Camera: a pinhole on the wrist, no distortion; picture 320 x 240 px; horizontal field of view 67.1 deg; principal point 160.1 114.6 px. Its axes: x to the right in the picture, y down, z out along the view. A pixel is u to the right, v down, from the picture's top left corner.
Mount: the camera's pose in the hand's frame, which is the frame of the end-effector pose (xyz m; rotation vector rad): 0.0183 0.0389 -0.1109 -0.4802 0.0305 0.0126
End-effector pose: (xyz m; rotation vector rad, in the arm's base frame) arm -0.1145 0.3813 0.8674 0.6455 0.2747 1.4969
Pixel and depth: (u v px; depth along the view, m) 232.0 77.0 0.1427
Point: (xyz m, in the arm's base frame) -0.1667 0.4345 0.9483
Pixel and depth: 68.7 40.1 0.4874
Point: -0.0175 0.1384 1.2257
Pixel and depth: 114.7 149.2 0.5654
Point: -0.2345 0.2086 1.3431
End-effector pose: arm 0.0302 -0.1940 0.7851 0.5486 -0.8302 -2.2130
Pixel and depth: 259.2 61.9 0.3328
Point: -0.1451 -0.3008 1.0024
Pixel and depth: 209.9 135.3 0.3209
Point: -0.0264 -0.3149 1.0317
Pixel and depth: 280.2 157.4 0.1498
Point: 0.0230 -0.3343 0.8688
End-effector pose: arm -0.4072 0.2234 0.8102 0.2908 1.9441 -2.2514
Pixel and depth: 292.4 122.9 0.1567
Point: -0.4852 0.1850 0.6751
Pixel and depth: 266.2 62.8 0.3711
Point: -0.5719 -0.0420 0.6631
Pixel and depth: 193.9 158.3 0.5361
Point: -0.4347 -0.1439 0.4707
